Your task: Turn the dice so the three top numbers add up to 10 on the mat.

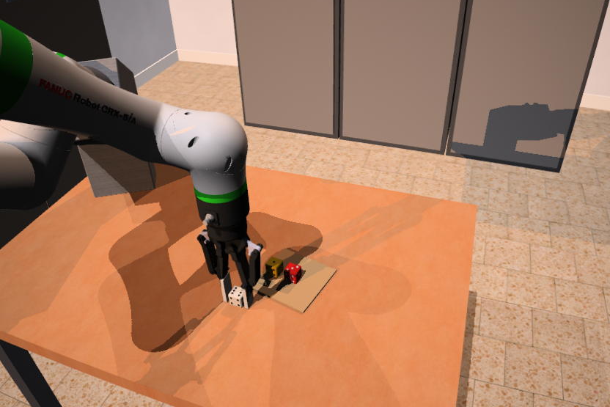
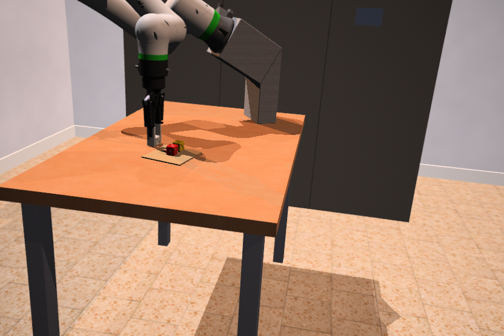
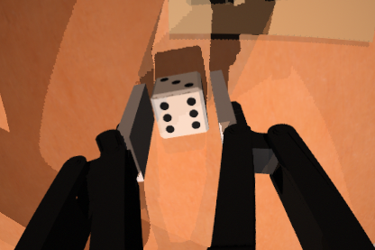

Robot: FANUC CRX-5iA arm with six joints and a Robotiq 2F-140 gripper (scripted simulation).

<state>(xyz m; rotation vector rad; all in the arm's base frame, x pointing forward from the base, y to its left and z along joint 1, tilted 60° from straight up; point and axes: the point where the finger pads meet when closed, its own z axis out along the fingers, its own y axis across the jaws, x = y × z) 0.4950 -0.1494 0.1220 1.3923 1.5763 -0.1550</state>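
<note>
Now: the white die 20 mm below my hand. Round my hand: yellow die: 90 mm to the left, 50 mm ahead, 20 mm below; then tan mat: 100 mm ahead, 80 mm to the left, 30 mm below; then red die: 100 mm ahead, 80 mm to the left, 20 mm below.
</note>
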